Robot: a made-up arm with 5 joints.
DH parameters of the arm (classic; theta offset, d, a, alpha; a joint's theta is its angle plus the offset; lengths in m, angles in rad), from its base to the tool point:
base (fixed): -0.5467 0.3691 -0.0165 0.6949
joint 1: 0 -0.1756 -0.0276 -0.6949
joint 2: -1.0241 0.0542 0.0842 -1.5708
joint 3: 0 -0.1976 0.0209 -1.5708
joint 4: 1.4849 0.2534 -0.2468 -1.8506
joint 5: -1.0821 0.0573 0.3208 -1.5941
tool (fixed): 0.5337 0.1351 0 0
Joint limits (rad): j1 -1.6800..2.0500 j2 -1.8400..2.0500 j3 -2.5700..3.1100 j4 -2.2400..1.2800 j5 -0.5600..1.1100
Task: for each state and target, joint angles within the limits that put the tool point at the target. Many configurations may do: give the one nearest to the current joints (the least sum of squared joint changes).
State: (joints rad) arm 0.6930 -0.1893 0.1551 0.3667 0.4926
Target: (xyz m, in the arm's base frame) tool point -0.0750 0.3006 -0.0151
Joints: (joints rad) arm 0.4968 -0.7236 0.4954 0.7837 0.4411
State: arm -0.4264 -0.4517 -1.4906 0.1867 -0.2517
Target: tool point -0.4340 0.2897 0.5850
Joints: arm -0.9238 -0.9314 -1.7740 0.0701 -0.0835
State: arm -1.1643 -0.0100 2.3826 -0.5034 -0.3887
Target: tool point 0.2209 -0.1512 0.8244
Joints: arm -1.3471 -0.0376 2.6592 -0.6808 -0.5600
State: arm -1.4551 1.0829 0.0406 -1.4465 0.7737
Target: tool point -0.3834 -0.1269 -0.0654
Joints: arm -1.1837 0.9357 -0.7758 -1.6012 -0.0385
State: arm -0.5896 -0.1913 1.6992 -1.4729 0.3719
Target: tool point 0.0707 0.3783 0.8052
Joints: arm -0.7048 -0.0332 2.2633 -1.4077 -0.3558
